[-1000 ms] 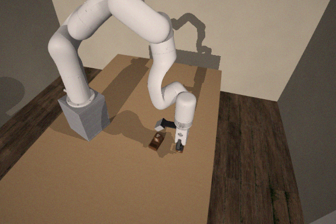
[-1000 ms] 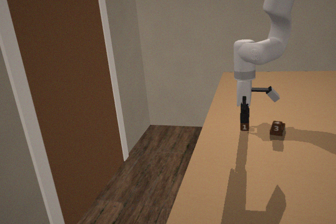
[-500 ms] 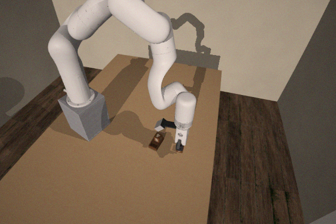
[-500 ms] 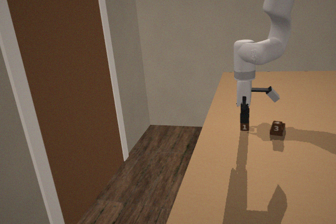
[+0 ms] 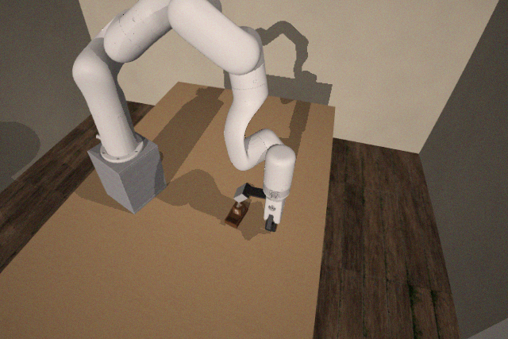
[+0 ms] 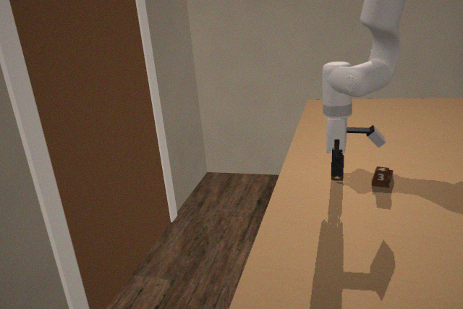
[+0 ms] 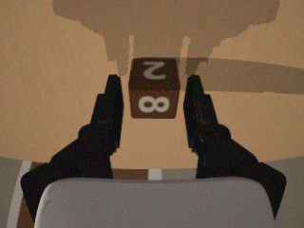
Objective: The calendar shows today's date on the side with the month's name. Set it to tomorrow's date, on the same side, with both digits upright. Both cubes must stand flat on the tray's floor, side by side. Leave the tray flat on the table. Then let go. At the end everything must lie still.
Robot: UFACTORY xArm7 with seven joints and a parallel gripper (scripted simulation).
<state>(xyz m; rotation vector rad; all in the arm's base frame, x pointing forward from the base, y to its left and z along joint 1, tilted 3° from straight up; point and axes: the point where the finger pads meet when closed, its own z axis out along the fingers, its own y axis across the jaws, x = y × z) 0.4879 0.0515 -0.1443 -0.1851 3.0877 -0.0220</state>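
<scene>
Right now my hand is 2 cm above the digit cube. The rest, counted from my hand: brown calendar tray: 12 cm behind, 3 cm below, 1 cm to the right.
</scene>
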